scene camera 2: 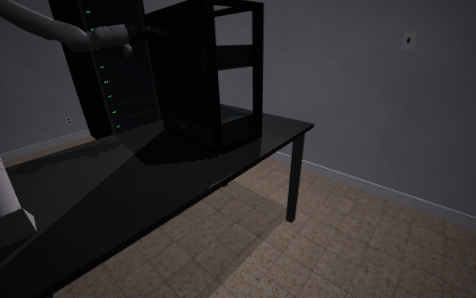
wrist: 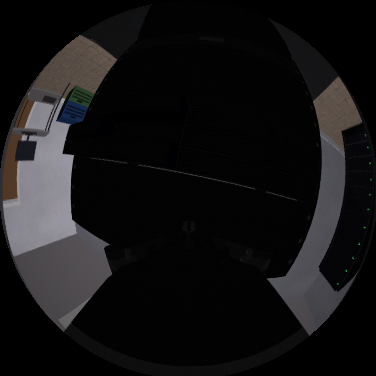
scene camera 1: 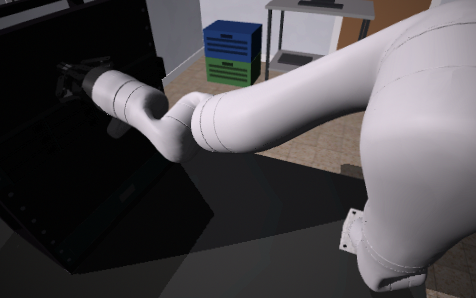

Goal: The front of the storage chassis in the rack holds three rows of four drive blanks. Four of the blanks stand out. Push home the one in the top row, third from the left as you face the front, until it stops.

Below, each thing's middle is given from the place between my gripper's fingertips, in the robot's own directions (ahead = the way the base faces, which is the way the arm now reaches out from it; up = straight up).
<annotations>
Right now my hand is 210 mm above the rack (scene camera 1: pixel 74 183), 130 mm short of it and 50 mm to the left of it.
</annotations>
